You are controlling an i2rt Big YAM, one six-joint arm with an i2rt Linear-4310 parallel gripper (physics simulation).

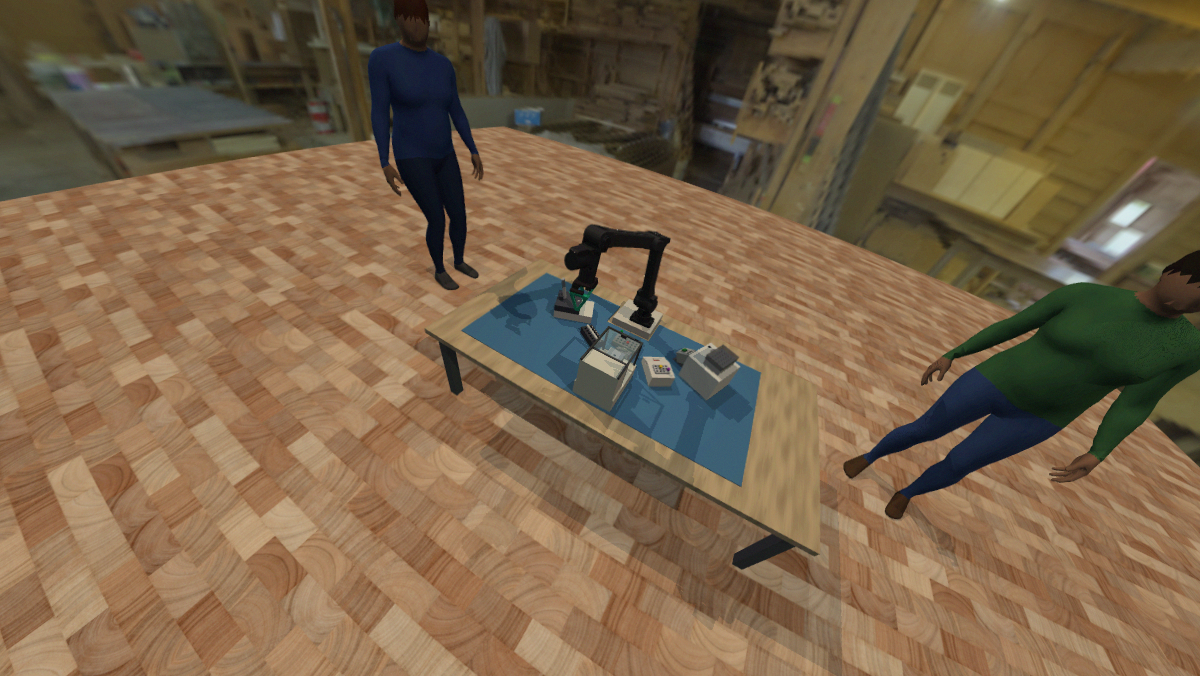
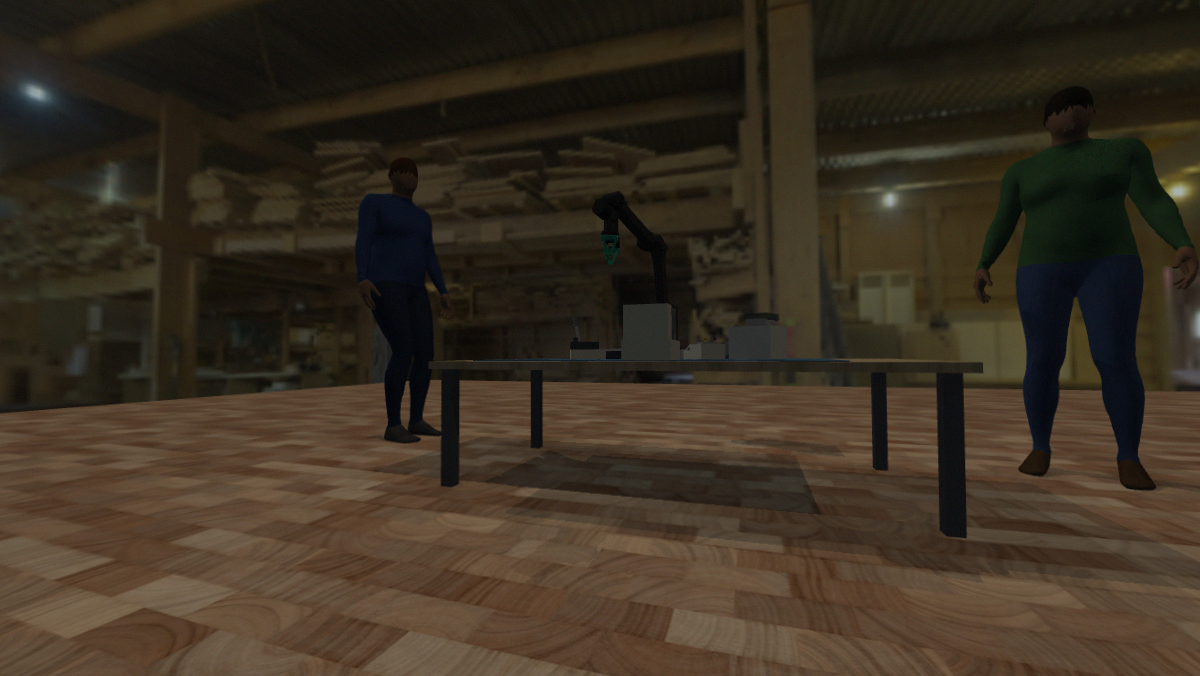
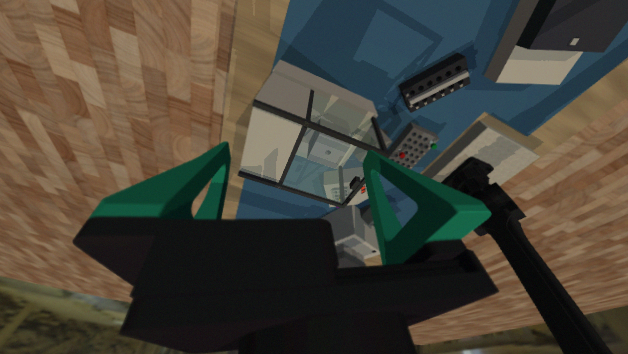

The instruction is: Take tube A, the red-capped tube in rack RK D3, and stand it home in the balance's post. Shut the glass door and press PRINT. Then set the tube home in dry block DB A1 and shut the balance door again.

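Places are measured from the arm's base along level axes (x ahead, y left, z up), in millimetres.
Where they show: gripper, fingertip midpoint: (image 1: 580,305) (image 2: 610,260) (image 3: 301,153); arm's base at its link origin: (image 1: 641,320) (image 3: 464,175).
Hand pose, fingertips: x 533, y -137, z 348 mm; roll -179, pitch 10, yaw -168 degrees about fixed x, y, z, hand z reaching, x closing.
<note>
Each offset is from my fingertips to the top centre of the thing. "pt": to the spot under its first point. Level surfaces: height alone.
The red-capped tube @[dx -306, dy +146, dz -332 mm] (image 3: 402,155) sits in a small grey rack @[dx -334, dy +137, dz -357 mm] (image 3: 414,126) beside the balance, with a green cap at the rack's far edge. The balance @[dx -92, dy +154, dz -164 mm] (image 1: 606,377) (image 2: 650,331) (image 3: 272,140) is a cream box with a dark-framed glass chamber; a grey block with a small round post (image 3: 328,152) shows through the glass. How far its door is open cannot be told. A black block with rows of holes @[pt dx -255, dy -33, dz -356 mm] (image 1: 590,335) (image 3: 435,82) lies past the balance; no label is readable. My gripper (image 1: 580,297) (image 2: 611,250) (image 3: 301,153) is open and empty, high above the table.
A cream device with a dark top @[pt dx -335, dy -174, dz -345 mm] (image 1: 574,314) (image 3: 537,65) stands on the blue mat @[dz -387 mm] (image 1: 520,314). A small white box with coloured spots @[dx -246, dy +334, dz -317 mm] (image 1: 659,371) and a larger box with a tilted grey lid @[dx -372, dy +512, dz -197 mm] (image 1: 709,377) (image 3: 350,225) stand near the balance. Two people stand near the table.
</note>
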